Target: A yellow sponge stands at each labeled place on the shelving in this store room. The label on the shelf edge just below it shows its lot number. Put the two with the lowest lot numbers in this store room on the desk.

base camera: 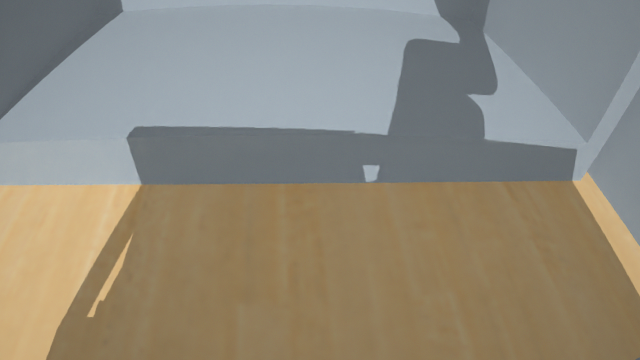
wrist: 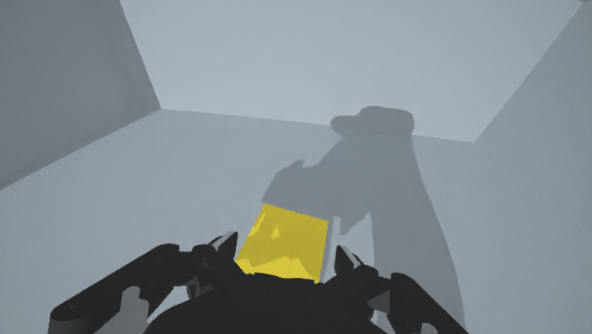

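A yellow sponge lies on a grey shelf board in the wrist view, at lower centre, partly in shadow. Its near end is hidden behind the dark gripper body. My gripper is open, with one fingertip to the left and one to the right of the sponge. The left fingertip appears close to the sponge's left edge, and a gap shows between the sponge and the right fingertip. Whether a finger touches it, I cannot tell. No shelf label and no desk show in these views.
The compartment has a back wall, a left side wall and a right side wall. In the base camera view the lowest shelf board and its front edge stand just ahead, above the wooden floor. An upright panel stands at the right.
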